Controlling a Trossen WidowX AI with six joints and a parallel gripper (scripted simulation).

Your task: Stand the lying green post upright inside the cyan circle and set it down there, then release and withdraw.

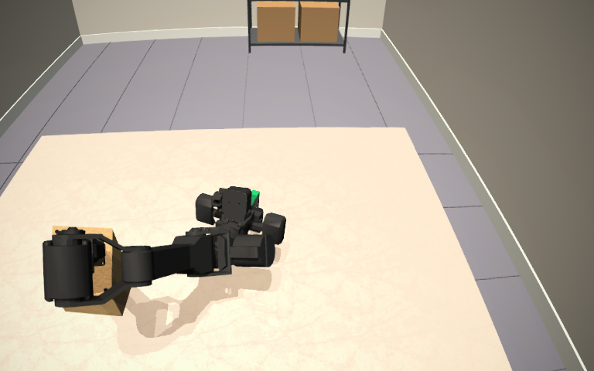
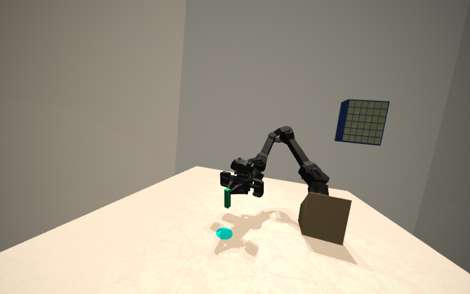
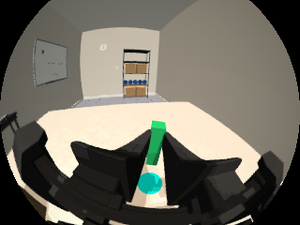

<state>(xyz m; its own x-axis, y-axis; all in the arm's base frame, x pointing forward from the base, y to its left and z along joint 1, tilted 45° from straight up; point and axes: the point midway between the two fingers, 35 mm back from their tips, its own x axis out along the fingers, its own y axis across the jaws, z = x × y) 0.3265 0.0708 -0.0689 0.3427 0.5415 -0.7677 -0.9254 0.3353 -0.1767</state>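
My gripper tip is 160 mm above the cyan circle and 10 mm to the left of it. Also, from my gripper tip: green post 20 mm below.
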